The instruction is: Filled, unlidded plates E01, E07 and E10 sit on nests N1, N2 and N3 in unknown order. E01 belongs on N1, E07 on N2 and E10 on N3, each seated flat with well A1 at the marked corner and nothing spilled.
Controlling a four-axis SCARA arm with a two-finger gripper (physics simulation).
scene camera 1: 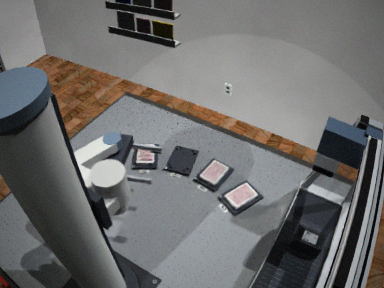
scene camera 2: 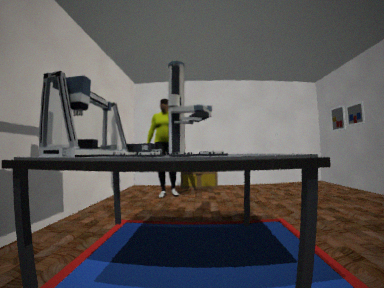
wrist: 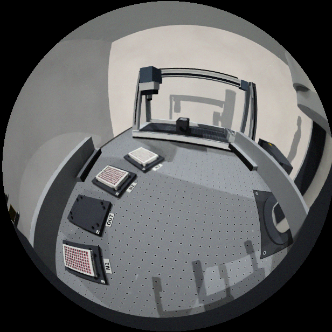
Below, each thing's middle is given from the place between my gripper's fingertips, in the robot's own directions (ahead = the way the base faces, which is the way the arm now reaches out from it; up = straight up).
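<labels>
My gripper, as I find it now, is 260 mm short of the out nest (wrist: 86,211), and it is also 240 mm above the out nest and 60 mm to the right of it.
</labels>
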